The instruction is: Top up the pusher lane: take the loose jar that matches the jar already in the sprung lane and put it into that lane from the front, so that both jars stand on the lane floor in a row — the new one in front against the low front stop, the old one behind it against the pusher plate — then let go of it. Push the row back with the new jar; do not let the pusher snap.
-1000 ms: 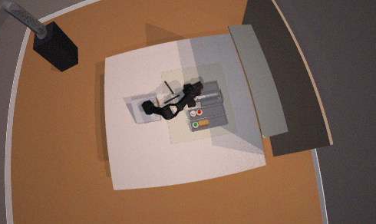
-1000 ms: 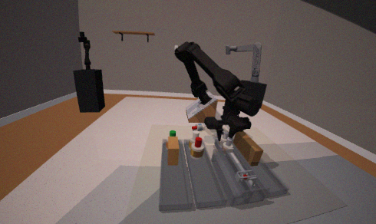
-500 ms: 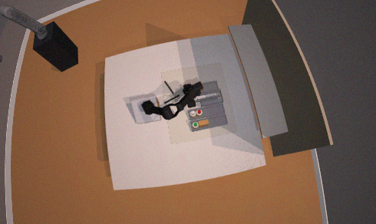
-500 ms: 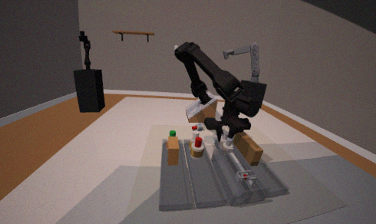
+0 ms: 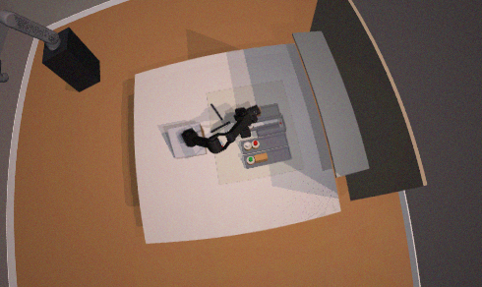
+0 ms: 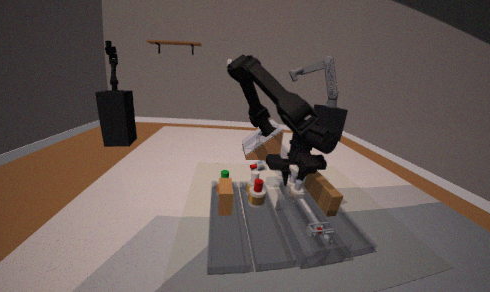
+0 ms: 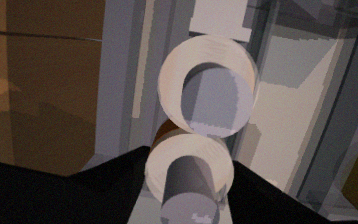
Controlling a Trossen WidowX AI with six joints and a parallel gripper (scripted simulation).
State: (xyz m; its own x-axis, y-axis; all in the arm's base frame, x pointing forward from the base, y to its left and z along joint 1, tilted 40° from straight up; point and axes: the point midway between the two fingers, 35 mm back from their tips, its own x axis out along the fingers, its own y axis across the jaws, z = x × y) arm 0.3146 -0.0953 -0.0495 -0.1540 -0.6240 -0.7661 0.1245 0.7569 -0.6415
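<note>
Now: the sprung lane 140 mm ahead of my gripper tip, 40 mm to the right of it and 10 mm below it. Also, from my gripper tip: pale pusher plate 150 mm ahead, 50 mm to the right, 20 mm above.
</note>
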